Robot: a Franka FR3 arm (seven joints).
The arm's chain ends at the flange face. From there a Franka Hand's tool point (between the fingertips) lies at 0.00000 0.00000 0.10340 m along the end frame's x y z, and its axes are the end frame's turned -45 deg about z.
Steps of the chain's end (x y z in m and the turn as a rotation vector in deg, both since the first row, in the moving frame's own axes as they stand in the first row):
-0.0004, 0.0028, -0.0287, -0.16, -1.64, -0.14
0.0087, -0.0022, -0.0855, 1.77, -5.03, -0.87
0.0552, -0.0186, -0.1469, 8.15, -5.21, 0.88
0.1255, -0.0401, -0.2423, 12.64, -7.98, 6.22
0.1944, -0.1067, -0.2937, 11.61, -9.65, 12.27
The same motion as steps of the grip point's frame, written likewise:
-0.0046, -0.0002, -0.0287, 1.05, -1.27, -0.14
0.0035, -0.0040, -0.0859, 4.81, -2.31, -0.87
0.0560, 0.0089, -0.1484, 9.45, 2.08, 0.88
0.1244, 0.0347, -0.2458, 14.58, 3.30, 6.22
0.2182, 0.0357, -0.2973, 15.03, 1.39, 12.27

